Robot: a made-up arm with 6 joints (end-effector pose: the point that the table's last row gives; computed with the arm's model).
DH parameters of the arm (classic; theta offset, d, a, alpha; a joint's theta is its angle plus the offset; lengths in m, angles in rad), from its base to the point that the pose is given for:
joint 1: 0 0.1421 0 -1.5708
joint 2: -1.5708 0 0.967 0
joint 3: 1.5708 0.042 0 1.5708
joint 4: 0 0.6 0 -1.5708
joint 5: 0 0 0 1.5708
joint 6: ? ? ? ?
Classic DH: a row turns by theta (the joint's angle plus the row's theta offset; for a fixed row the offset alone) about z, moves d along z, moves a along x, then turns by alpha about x.
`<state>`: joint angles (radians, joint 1 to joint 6).
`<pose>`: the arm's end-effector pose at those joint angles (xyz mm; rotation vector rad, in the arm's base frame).
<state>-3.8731 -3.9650 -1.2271 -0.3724 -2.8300 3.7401</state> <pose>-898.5 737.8 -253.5 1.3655 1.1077 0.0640</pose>
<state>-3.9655 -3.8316 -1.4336 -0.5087 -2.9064 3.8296</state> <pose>-750.7 735.3 -316.3 1.6577 0.9633 0.1342</pose>
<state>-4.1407 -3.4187 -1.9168 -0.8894 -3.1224 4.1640</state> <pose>-406.8 552.4 -484.9 2.2122 0.2477 0.4956</pose>
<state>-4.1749 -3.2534 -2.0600 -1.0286 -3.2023 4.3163</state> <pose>-307.2 441.7 -528.0 2.2928 -0.0778 0.6916</pose>
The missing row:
joint 6: 0 0.082 0 0
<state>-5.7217 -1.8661 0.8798 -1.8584 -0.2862 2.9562</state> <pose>-1293.3 -737.7 240.6 -0.5246 -0.8761 1.3943</pose>
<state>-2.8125 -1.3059 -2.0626 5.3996 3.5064 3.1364</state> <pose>775.5 196.6 -110.5 0.2834 -0.0865 1.1674</pose>
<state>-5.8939 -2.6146 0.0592 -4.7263 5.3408 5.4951</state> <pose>-771.8 -342.9 -1234.2 0.1002 2.6688 -1.5479</pose>
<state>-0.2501 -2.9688 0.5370 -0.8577 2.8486 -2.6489</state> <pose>-495.8 151.5 -1196.0 -0.2520 0.6238 -2.0566</pose>
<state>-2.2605 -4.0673 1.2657 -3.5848 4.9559 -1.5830</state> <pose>-311.0 -389.4 -999.6 -1.5127 0.0783 -0.3335</pose>
